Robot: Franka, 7 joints.
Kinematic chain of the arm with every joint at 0, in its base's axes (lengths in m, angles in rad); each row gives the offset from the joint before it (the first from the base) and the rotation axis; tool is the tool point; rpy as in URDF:
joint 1: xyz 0 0 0.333 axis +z
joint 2: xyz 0 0 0 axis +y
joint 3: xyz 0 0 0.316 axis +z
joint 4: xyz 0.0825 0 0 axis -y
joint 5: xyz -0.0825 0 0.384 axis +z
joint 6: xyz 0 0 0 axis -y
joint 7: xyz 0.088 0 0 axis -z
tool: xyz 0 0 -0.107 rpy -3.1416 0 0
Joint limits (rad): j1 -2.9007..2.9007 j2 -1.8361..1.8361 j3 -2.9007..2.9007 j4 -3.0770..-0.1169 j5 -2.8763..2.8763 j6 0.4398..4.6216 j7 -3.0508..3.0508
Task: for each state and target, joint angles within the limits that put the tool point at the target. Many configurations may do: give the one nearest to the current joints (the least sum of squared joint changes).
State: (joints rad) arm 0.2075 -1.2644 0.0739 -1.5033 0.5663 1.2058 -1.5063
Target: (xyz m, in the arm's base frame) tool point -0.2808 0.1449 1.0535
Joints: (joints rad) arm 0.0303 -0.9725 0.2221 -0.9128 0.6943 1.8162 -1.5063
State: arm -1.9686 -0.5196 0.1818 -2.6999 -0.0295 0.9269 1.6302
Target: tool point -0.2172 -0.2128 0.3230
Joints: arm -2.2227 -0.1515 -0.0761 -2.5039 -0.1595 1.1973 1.6302
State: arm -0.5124 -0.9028 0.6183 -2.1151 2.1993 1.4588 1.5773
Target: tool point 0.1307 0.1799 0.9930
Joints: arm -0.5275 -0.9035 0.2544 -1.7441 2.3259 1.5347 1.5773
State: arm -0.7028 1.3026 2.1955 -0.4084 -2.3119 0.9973 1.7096
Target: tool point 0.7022 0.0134 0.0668
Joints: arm -0.1240 1.8361 2.0715 -0.3169 -2.1773 0.9547 1.7096
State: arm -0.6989 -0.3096 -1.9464 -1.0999 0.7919 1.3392 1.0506
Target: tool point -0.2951 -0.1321 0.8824
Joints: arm -0.8894 -0.0849 -1.9581 -0.7154 0.7390 0.4398 1.0506
